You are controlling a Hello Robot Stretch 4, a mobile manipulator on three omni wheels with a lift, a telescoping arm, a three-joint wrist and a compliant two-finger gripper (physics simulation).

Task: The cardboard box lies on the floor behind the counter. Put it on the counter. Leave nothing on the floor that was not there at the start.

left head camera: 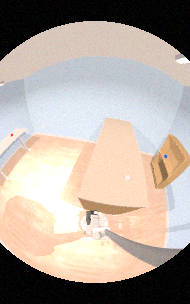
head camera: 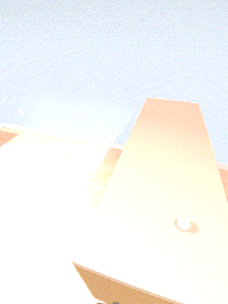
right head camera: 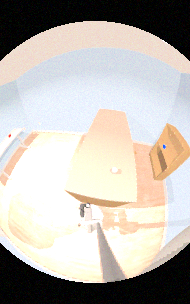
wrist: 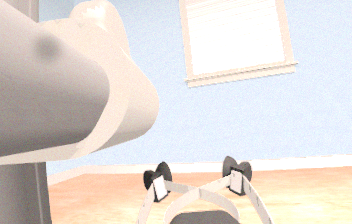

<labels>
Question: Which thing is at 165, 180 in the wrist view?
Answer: My gripper.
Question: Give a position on a counter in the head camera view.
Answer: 165, 171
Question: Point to a counter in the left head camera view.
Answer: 116, 153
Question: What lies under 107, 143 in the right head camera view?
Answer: A counter.
</labels>
